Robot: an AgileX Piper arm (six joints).
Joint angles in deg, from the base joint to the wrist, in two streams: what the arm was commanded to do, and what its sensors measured. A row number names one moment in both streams.
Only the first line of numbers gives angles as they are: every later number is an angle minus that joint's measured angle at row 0.
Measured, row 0: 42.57 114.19 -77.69 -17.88 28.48 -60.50
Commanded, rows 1 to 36: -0.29 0.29 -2.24 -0.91 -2.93 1.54; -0.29 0.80 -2.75 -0.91 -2.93 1.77; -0.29 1.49 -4.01 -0.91 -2.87 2.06; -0.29 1.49 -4.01 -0.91 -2.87 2.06; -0.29 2.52 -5.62 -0.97 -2.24 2.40; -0.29 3.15 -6.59 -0.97 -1.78 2.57; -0.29 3.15 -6.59 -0.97 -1.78 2.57; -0.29 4.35 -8.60 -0.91 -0.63 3.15; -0.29 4.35 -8.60 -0.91 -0.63 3.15; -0.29 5.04 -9.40 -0.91 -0.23 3.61; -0.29 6.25 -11.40 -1.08 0.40 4.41; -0.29 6.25 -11.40 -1.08 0.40 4.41; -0.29 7.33 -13.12 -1.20 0.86 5.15; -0.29 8.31 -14.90 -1.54 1.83 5.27; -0.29 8.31 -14.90 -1.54 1.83 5.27; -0.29 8.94 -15.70 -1.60 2.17 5.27; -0.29 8.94 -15.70 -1.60 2.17 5.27; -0.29 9.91 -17.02 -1.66 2.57 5.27; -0.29 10.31 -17.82 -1.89 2.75 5.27; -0.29 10.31 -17.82 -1.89 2.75 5.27; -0.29 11.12 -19.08 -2.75 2.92 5.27; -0.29 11.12 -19.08 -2.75 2.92 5.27; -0.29 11.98 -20.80 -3.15 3.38 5.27; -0.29 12.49 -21.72 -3.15 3.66 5.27; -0.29 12.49 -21.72 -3.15 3.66 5.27; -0.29 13.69 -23.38 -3.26 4.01 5.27; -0.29 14.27 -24.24 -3.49 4.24 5.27; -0.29 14.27 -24.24 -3.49 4.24 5.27; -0.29 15.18 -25.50 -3.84 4.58 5.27; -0.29 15.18 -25.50 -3.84 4.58 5.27; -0.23 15.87 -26.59 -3.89 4.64 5.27; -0.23 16.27 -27.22 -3.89 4.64 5.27; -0.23 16.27 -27.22 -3.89 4.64 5.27; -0.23 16.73 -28.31 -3.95 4.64 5.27; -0.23 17.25 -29.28 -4.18 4.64 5.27; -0.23 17.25 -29.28 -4.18 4.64 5.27
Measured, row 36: -0.06 17.59 -27.05 -2.12 7.27 4.87
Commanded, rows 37 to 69: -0.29 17.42 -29.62 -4.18 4.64 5.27; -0.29 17.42 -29.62 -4.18 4.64 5.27; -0.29 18.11 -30.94 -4.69 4.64 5.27; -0.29 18.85 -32.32 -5.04 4.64 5.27; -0.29 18.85 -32.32 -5.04 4.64 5.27; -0.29 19.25 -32.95 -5.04 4.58 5.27; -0.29 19.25 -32.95 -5.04 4.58 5.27; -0.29 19.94 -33.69 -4.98 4.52 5.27; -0.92 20.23 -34.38 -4.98 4.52 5.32; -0.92 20.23 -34.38 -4.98 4.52 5.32; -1.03 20.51 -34.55 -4.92 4.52 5.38; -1.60 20.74 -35.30 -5.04 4.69 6.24; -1.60 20.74 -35.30 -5.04 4.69 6.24; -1.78 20.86 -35.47 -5.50 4.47 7.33; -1.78 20.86 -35.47 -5.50 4.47 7.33; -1.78 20.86 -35.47 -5.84 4.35 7.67; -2.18 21.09 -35.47 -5.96 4.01 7.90; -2.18 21.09 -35.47 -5.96 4.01 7.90; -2.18 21.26 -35.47 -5.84 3.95 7.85; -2.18 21.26 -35.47 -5.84 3.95 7.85; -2.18 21.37 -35.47 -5.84 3.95 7.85; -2.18 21.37 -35.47 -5.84 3.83 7.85; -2.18 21.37 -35.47 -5.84 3.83 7.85; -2.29 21.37 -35.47 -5.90 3.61 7.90; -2.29 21.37 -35.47 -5.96 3.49 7.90; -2.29 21.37 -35.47 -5.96 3.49 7.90; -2.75 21.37 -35.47 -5.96 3.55 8.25; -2.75 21.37 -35.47 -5.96 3.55 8.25; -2.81 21.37 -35.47 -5.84 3.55 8.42; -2.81 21.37 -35.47 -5.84 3.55 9.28; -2.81 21.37 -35.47 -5.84 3.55 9.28; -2.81 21.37 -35.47 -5.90 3.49 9.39; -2.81 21.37 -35.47 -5.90 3.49 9.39
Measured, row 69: -2.58 22.52 -34.55 -4.29 6.81 8.30
